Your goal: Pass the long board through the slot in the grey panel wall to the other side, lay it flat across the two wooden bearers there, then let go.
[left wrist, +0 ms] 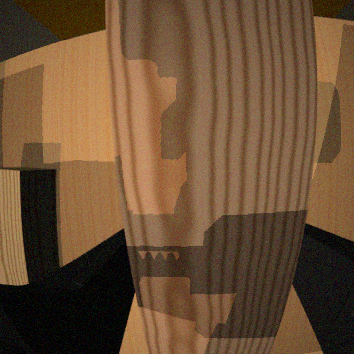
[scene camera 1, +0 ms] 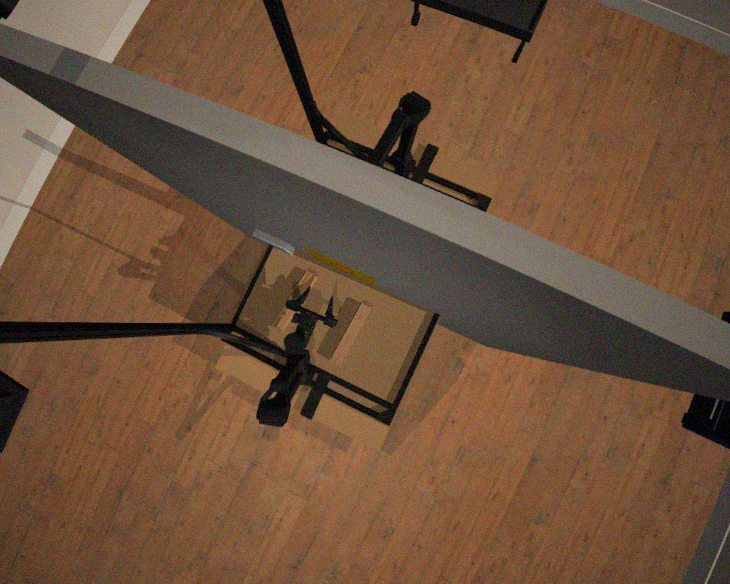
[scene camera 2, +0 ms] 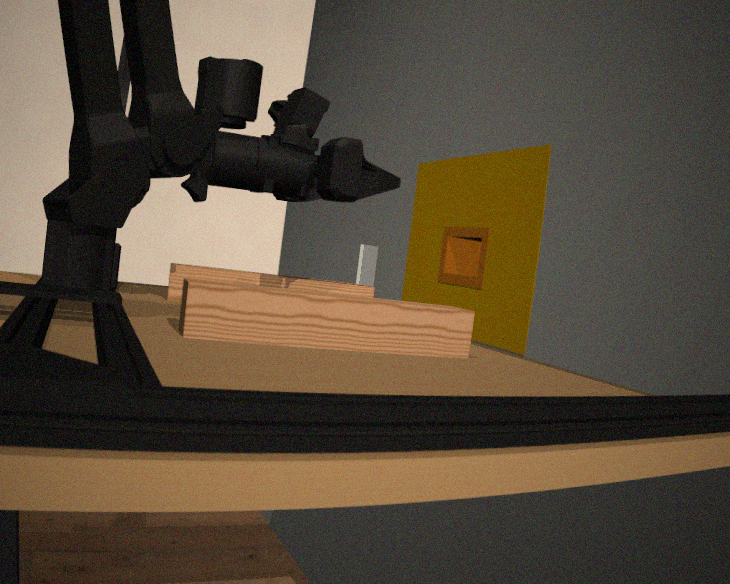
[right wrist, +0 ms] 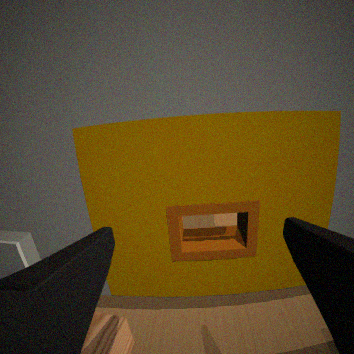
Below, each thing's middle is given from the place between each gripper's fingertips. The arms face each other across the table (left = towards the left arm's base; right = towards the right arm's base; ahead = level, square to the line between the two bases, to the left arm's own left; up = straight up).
Labels:
Right now the slot (scene camera 2: 464, 249) is 19 cm to the right of my left hand and 2 cm above it. Also, from my left hand: grey block (scene camera 2: 343, 262) (31 cm behind, 18 cm to the right, 3 cm below).
The slot is 14 cm to the left of my right hand, 7 cm below it and 2 cm ahead of it. From my right hand the other things lie so: grey block 29 cm behind, 15 cm to the left, 12 cm below.

